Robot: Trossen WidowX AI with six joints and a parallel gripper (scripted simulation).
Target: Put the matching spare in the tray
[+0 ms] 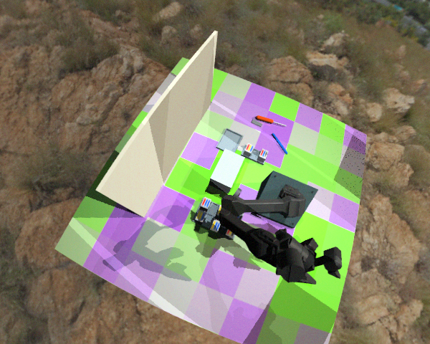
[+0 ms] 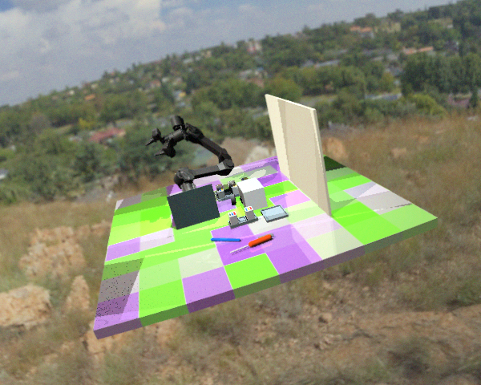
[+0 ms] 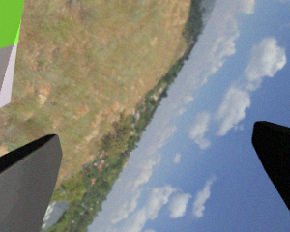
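Now: gripper tip 300 mm short of the dark spare block, 120 mm to the left of it and 280 mm above it. From my gripper tip the other things lie so: mounted unit (430 mm ahead, 280 mm to the right, 280 mm below); then blue pen (240 mm ahead, 590 mm to the right, 320 mm below); then grey tray (480 mm ahead, 470 mm to the right, 320 mm below).
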